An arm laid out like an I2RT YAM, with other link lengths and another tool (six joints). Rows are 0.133 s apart.
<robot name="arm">
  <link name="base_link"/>
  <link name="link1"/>
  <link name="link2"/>
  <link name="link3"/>
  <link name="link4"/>
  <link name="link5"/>
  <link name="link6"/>
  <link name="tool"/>
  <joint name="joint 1" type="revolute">
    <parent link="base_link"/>
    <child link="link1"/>
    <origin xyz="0 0 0.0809"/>
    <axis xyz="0 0 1"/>
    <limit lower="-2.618" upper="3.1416"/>
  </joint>
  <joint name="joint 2" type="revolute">
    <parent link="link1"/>
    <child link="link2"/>
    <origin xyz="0.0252 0.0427 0.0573" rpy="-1.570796 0 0"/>
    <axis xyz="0 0 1"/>
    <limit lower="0" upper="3.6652"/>
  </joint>
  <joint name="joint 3" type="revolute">
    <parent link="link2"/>
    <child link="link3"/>
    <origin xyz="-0.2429 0 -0.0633" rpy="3.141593 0 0"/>
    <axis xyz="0 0 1"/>
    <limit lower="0" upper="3.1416"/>
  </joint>
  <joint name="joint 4" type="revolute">
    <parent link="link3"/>
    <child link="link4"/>
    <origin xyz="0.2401 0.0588 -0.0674"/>
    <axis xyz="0 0 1"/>
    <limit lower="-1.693" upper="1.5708"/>
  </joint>
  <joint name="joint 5" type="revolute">
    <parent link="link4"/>
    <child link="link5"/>
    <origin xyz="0.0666 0.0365 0.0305" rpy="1.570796 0 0"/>
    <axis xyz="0 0 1"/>
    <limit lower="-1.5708" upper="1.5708"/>
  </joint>
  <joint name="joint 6" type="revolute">
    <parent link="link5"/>
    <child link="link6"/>
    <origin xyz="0.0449 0 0.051" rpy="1.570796 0 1.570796"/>
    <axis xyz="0 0 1"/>
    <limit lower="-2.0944" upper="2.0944"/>
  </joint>
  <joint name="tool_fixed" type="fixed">
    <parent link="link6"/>
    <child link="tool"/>
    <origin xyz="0.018 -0.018 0.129" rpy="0 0.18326 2.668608"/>
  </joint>
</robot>
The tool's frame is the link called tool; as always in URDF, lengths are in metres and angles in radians.
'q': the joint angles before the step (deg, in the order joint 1, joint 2, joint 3, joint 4, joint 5, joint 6). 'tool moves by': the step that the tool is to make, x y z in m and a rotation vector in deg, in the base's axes. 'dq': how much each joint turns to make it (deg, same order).
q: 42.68, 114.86, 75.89, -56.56, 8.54, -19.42
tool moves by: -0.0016, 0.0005, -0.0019, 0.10, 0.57, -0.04
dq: 0.01, 0.31, 0.01, -0.06, -0.46, 0.01
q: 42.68, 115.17, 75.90, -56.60, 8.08, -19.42
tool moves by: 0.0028, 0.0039, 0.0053, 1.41, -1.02, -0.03
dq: -0.01, -1.09, -0.08, 0.70, -0.35, -0.01
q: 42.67, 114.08, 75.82, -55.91, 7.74, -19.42
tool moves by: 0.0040, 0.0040, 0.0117, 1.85, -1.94, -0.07
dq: 0.02, -2.28, -0.24, 0.62, -0.05, 0.09
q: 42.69, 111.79, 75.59, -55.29, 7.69, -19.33
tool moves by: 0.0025, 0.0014, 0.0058, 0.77, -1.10, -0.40
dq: 0.00, -1.02, -0.02, 0.28, 0.17, 0.41
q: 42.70, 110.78, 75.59, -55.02, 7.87, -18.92
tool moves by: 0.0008, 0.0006, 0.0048, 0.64, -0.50, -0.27
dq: -0.07, -0.87, -0.02, -0.08, -0.13, 0.20
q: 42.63, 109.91, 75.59, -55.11, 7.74, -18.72
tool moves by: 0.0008, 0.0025, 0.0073, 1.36, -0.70, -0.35
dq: -0.02, -1.34, -0.01, 0.06, -0.52, 0.35
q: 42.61, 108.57, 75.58, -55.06, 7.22, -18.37
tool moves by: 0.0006, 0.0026, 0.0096, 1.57, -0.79, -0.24
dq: -0.04, -1.69, 0.07, -0.14, -0.61, 0.23
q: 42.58, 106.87, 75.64, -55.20, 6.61, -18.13
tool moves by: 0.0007, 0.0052, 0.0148, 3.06, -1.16, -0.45
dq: -0.12, -2.69, -0.03, 0.22, -1.44, 0.46
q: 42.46, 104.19, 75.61, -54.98, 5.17, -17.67
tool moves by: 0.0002, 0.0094, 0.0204, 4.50, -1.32, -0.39
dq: 0.00, -3.22, 0.45, 0.29, -2.34, 0.75
